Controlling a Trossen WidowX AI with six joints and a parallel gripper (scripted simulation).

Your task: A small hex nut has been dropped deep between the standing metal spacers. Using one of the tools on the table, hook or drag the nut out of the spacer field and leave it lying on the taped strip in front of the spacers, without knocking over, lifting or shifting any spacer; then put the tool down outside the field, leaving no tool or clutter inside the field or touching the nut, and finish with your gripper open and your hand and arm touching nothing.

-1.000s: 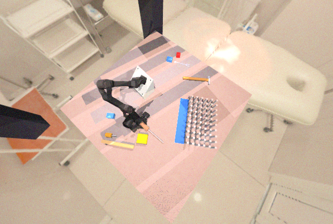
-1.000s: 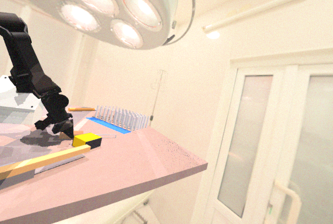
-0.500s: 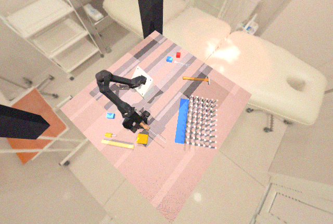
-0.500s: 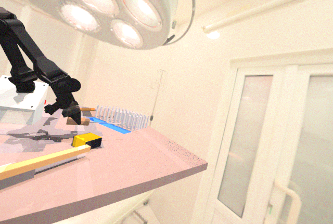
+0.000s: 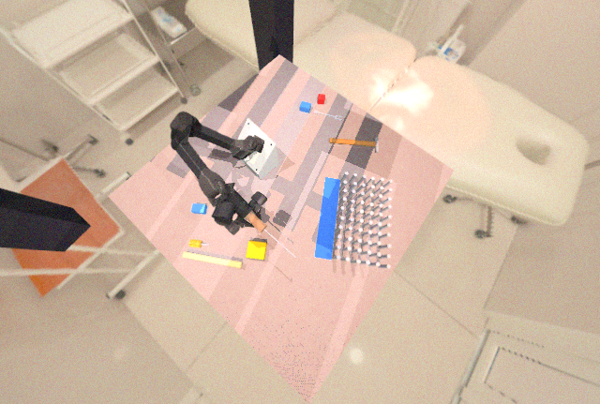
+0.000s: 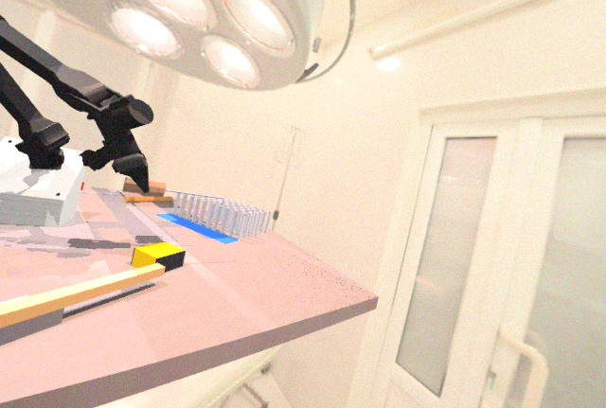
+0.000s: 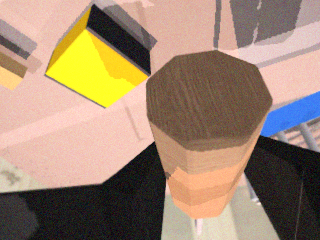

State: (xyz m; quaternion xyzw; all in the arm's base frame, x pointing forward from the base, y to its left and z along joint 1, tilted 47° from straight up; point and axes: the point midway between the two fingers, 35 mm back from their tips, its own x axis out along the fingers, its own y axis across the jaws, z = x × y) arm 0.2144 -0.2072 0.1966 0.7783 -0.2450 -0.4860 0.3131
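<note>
The blue taped strip lies 220 mm ahead of my gripper tip, 250 mm to the left of it and 170 mm below it. From my gripper tip the other things lie so: hook tool (100 mm ahead, 10 mm to the right); then grey fork-like tool (110 mm behind, 750 mm to the left, 160 mm below); then yellow block (50 mm ahead, 90 mm to the right, 150 mm below).
</note>
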